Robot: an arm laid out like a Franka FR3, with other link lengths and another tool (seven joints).
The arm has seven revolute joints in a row. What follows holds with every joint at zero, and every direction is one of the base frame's.
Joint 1 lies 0.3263 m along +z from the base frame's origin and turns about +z.
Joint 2 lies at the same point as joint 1 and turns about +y.
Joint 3 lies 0.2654 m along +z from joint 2 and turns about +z.
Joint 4 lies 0.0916 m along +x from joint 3 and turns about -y.
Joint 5 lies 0.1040 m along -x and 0.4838 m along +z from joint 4 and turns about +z.
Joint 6 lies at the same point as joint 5 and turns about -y.
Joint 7 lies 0.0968 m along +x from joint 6 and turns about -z.
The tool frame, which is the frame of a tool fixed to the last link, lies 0.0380 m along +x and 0.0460 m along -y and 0.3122 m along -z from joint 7; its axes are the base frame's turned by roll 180.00, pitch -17.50 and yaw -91.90 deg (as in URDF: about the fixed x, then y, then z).
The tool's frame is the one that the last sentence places.
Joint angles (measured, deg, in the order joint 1, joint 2, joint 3, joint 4, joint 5, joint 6, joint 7), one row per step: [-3.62, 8.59, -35.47, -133.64, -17.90, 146.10, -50.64]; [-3.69, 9.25, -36.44, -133.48, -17.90, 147.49, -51.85]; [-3.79, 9.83, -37.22, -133.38, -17.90, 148.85, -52.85]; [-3.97, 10.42, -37.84, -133.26, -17.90, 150.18, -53.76]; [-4.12, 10.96, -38.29, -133.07, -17.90, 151.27, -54.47]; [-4.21, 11.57, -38.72, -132.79, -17.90, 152.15, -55.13]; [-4.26, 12.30, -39.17, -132.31, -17.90, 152.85, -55.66]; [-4.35, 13.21, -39.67, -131.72, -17.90, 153.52, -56.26]
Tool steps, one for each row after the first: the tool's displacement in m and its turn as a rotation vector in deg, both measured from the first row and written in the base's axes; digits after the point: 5 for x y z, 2 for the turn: [-0.00357, -0.01176, 0.00020, -0.69, -0.33, 0.54]; [-0.00633, -0.02175, 0.00052, -1.36, -0.70, 1.02]; [-0.00868, -0.03103, 0.00083, -2.02, -1.06, 1.50]; [-0.00983, -0.03863, 0.00154, -2.64, -1.36, 1.93]; [-0.01109, -0.04575, 0.00191, -3.22, -1.48, 2.35]; [-0.01219, -0.05372, 0.00278, -3.88, -1.51, 2.64]; [-0.01445, -0.06298, 0.00315, -4.59, -1.36, 2.94]
